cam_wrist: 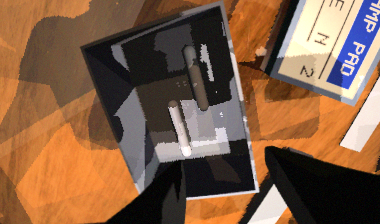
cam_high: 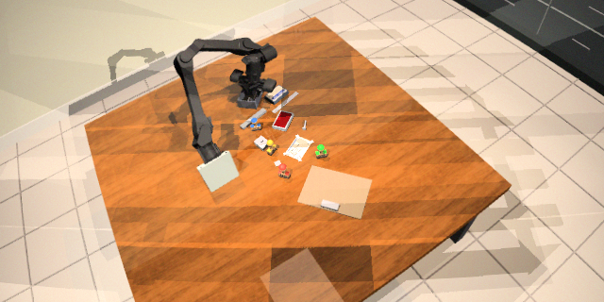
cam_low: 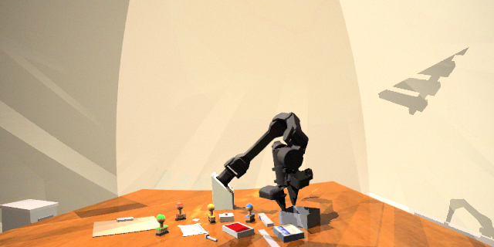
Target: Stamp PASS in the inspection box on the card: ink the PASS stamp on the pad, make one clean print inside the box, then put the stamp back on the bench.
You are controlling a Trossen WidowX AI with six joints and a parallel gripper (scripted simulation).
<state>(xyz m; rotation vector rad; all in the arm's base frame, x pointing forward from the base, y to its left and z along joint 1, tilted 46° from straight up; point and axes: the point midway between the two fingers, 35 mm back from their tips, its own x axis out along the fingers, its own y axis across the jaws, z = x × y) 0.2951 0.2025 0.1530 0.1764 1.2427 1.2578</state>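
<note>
Right now my gripper tip is 30 mm to the right of the dark tray and 40 mm above it. The rest, counted from my gripper tip: grey ruler strip 110 mm ahead, 80 mm to the right, 50 mm below; blue-knobbed stamp 70 mm behind, 130 mm to the right, 30 mm below; blue stamp pad tin 100 mm ahead, 20 mm to the right, 40 mm below.
</note>
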